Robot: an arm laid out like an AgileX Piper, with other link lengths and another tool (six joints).
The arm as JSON. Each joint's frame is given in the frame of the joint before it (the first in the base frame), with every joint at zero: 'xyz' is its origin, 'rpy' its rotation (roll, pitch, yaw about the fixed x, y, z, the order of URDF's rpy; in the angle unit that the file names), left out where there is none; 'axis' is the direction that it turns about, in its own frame. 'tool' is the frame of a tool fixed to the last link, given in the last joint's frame.
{
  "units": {
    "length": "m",
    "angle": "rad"
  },
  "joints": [
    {
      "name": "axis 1",
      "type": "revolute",
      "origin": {
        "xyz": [
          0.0,
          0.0,
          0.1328
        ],
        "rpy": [
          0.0,
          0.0,
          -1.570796
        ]
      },
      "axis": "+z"
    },
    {
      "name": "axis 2",
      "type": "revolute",
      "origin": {
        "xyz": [
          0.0,
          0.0,
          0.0
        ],
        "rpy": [
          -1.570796,
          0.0,
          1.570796
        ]
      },
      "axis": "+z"
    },
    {
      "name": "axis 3",
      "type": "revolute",
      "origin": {
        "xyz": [
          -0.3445,
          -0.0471,
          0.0
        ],
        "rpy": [
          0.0,
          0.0,
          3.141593
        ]
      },
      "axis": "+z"
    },
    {
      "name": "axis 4",
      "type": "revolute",
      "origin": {
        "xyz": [
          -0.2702,
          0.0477,
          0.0
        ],
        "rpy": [
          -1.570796,
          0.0,
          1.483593
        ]
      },
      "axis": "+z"
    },
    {
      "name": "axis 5",
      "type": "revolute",
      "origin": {
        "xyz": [
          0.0,
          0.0,
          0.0
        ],
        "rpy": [
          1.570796,
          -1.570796,
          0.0
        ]
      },
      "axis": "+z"
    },
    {
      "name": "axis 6",
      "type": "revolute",
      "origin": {
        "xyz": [
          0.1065,
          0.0,
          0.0
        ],
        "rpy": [
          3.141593,
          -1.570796,
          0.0
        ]
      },
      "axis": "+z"
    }
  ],
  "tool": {
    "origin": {
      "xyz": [
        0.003,
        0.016,
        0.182
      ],
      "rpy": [
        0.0,
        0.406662,
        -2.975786
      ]
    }
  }
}
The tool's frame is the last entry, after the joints.
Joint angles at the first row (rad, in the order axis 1, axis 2, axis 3, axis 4, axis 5, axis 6):
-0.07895 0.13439 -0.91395 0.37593 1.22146 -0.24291
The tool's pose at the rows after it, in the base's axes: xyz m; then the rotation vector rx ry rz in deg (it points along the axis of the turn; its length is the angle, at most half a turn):
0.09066 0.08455 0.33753 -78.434 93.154 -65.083
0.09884 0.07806 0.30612 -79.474 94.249 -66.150
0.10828 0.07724 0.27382 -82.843 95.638 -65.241
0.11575 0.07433 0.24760 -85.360 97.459 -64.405
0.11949 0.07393 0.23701 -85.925 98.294 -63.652
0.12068 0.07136 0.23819 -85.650 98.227 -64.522
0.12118 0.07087 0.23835 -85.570 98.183 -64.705
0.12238 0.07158 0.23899 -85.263 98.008 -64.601
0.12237 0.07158 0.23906 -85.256 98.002 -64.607
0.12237 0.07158 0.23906 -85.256 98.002 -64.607
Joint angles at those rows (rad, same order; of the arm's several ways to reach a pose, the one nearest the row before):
-0.07898 0.05409 -0.81225 0.32462 1.22055 -0.25800
-0.07894 0.00802 -0.71294 0.30480 1.18864 -0.27577
-0.07895 -0.00061 -0.62820 0.30527 1.17218 -0.30454
-0.07895 0.00002 -0.56245 0.29743 1.15658 -0.31824
-0.07894 0.00000 -0.53105 0.29918 1.14235 -0.31941
-0.07900 -0.00001 -0.53102 0.29009 1.13520 -0.32098
-0.07891 -0.00001 -0.52986 0.28864 1.13208 -0.32180
-0.07897 0.00002 -0.52592 0.29329 1.12359 -0.32296
-0.07897 0.00001 -0.52607 0.29329 1.12359 -0.32296
-0.07897 0.00001 -0.52607 0.29329 1.12359 -0.32296

